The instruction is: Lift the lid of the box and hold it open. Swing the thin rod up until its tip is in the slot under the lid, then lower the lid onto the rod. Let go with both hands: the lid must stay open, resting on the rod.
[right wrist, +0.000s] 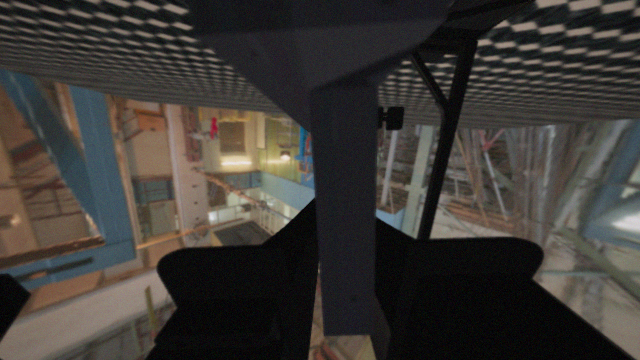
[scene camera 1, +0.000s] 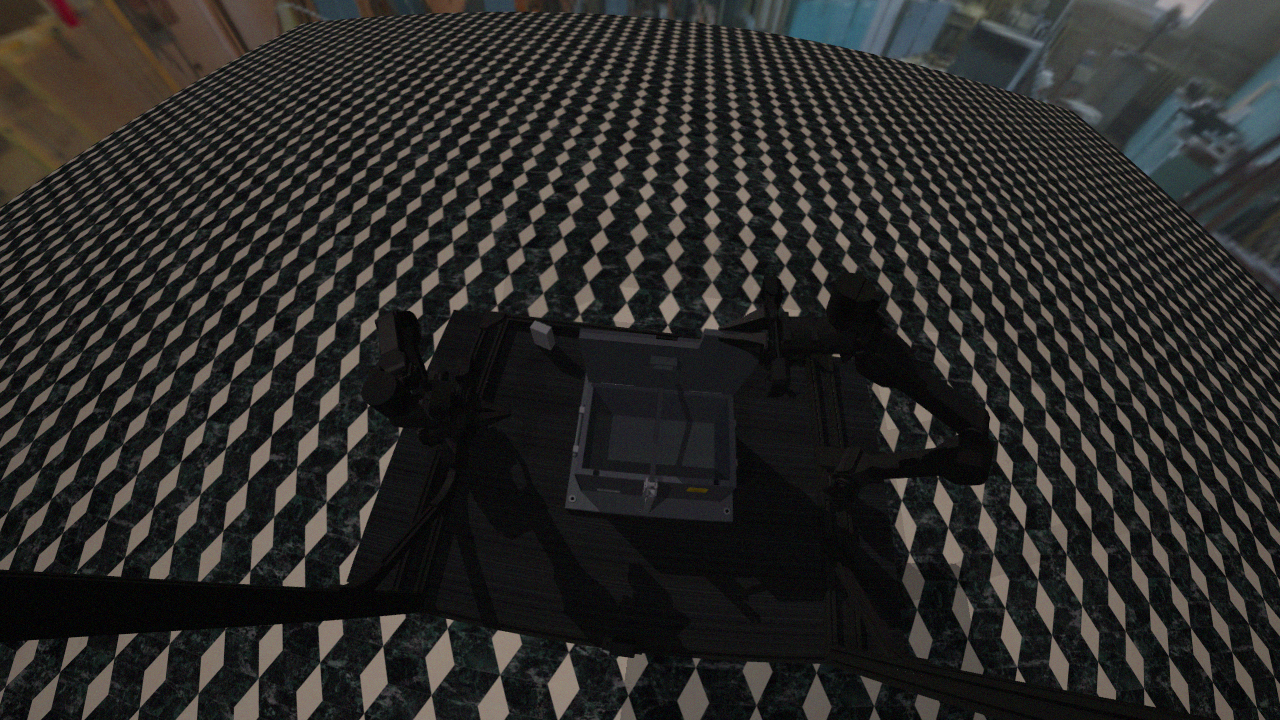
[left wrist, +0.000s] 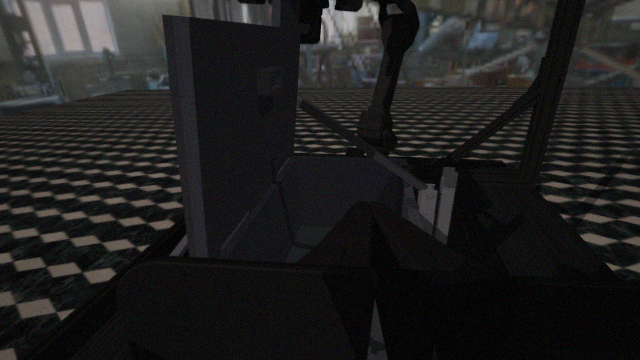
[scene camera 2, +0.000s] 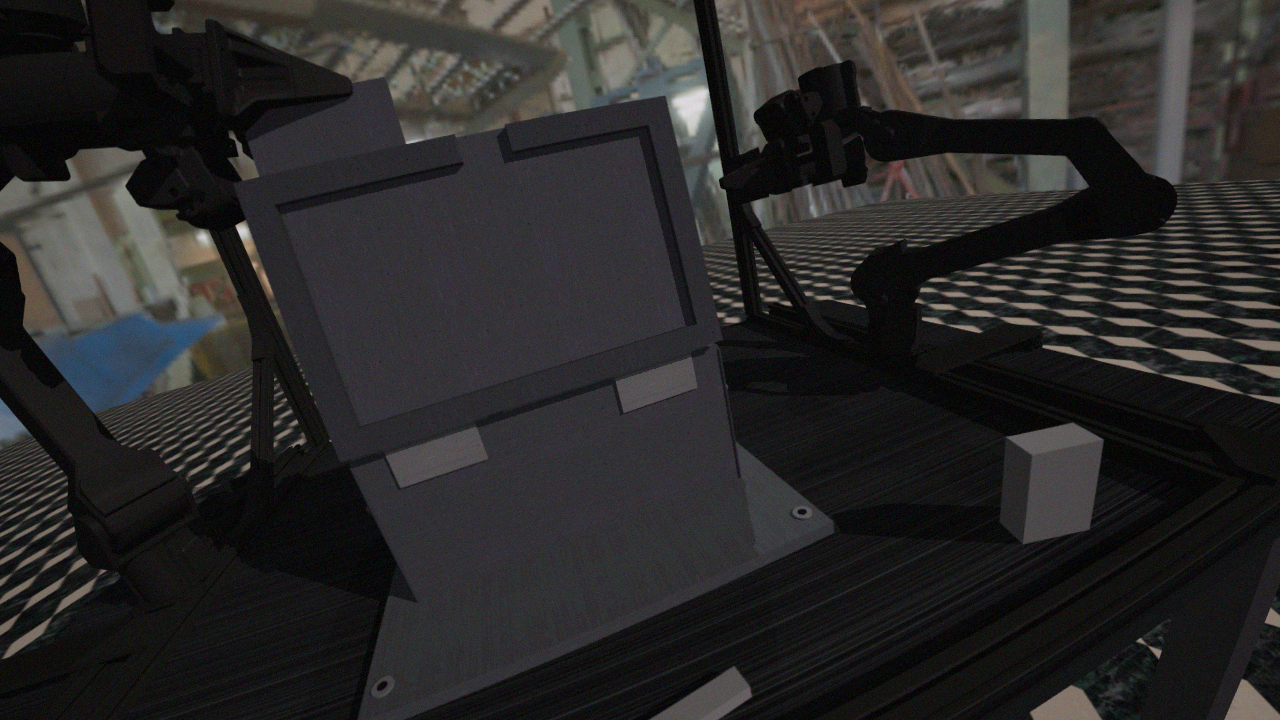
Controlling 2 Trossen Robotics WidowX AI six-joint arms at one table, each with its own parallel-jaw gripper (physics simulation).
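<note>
The grey box (scene camera 1: pixel 652 493) (scene camera 2: pixel 566 543) (left wrist: pixel 333 186) stands on a black mat. Its lid (scene camera 1: pixel 637 342) (scene camera 2: pixel 495 272) (left wrist: pixel 233 136) (right wrist: pixel 345 200) stands almost upright at the back. My right gripper (scene camera 1: pixel 716 337) (scene camera 2: pixel 319 86) (right wrist: pixel 330 202) is shut on the lid's edge. The thin rod (left wrist: pixel 361 143) slants up from its hinge at the box front toward the lid's underside. I cannot tell if its tip is in the slot. My left gripper (scene camera 2: pixel 737 179) (left wrist: pixel 366 214) (right wrist: pixel 374 112) is shut and empty, raised to the side of the box, apart from the rod.
The black mat (scene camera 1: pixel 495 572) lies on a checkered table (scene camera 1: pixel 637 143). A black pole (scene camera 2: pixel 717 107) with braces stands behind the box. A small pale block (scene camera 1: pixel 542 333) (scene camera 2: pixel 702 696) lies on the mat near the lid.
</note>
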